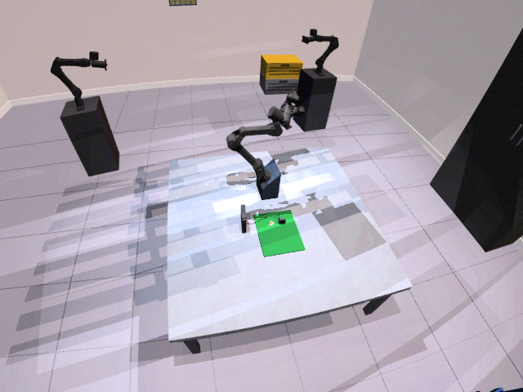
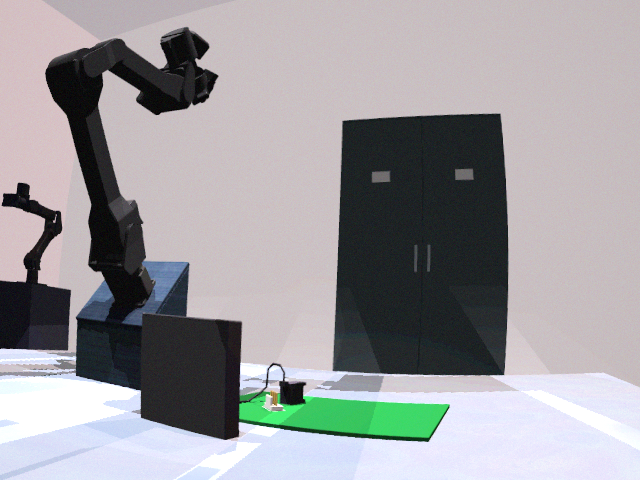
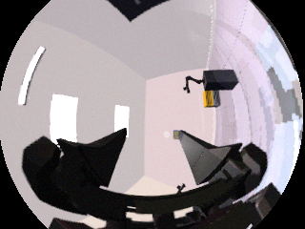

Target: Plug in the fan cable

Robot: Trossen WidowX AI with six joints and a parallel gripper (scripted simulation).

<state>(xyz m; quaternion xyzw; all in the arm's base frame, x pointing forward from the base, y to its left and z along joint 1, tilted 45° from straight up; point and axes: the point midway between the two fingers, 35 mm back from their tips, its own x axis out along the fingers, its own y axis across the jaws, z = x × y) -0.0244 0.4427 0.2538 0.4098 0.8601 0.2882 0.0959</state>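
Right now the black plug is 63 cm below my gripper tip, 38 cm ahead of it and 15 cm to the right of it. Also, from my gripper tip: black fan block: 59 cm below, 37 cm to the right, 32 cm ahead; green board: 66 cm below, 44 cm ahead, 20 cm to the right.
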